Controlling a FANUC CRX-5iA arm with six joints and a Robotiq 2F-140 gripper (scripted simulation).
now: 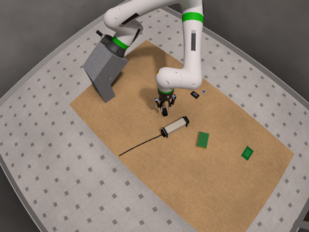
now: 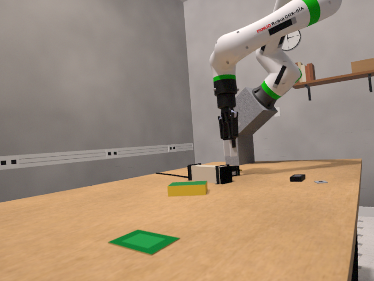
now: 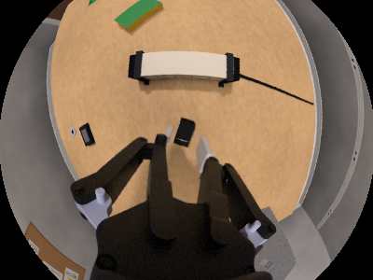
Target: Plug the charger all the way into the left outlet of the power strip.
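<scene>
My gripper is now 10 mm past the charger, 10 mm to the right of it and 90 mm above it. The rest, counted from my hand: tiny grey square (110 mm ahead, 340 mm to the left, 110 mm below); flat green tile (660 mm ahead, 150 mm to the left, 110 mm below); green-topped yellow block (330 mm ahead, 10 mm to the left, 100 mm below).
</scene>
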